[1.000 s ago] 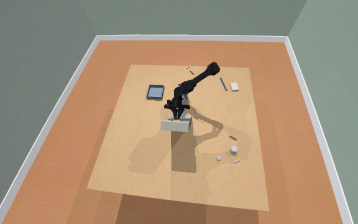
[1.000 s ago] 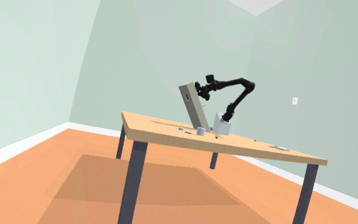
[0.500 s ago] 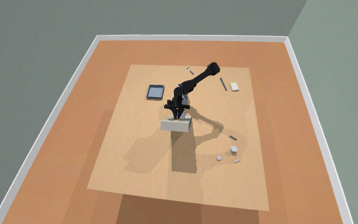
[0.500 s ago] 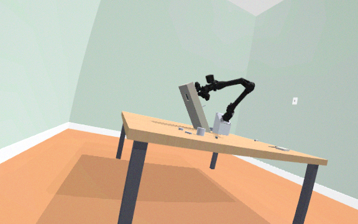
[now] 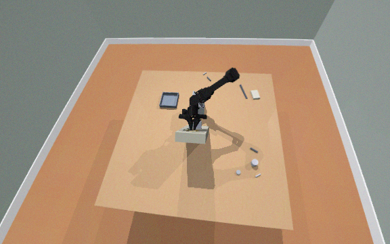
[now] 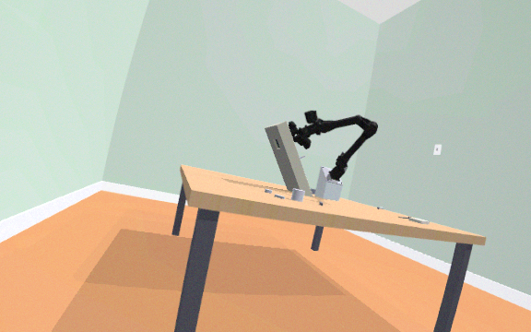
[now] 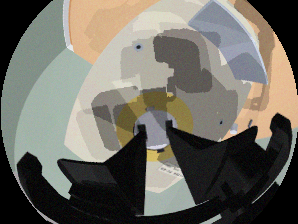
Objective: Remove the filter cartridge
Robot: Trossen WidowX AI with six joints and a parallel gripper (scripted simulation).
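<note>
Right now my gripper tip is 2 cm short of the filter cartridge and 1 cm above it. Round my gripper tip: blue-grey tray: 41 cm behind, 30 cm to the right, 26 cm below; white block: 55 cm behind, 46 cm to the left, 27 cm below; service panel: 9 cm below, 3 cm behind.
</note>
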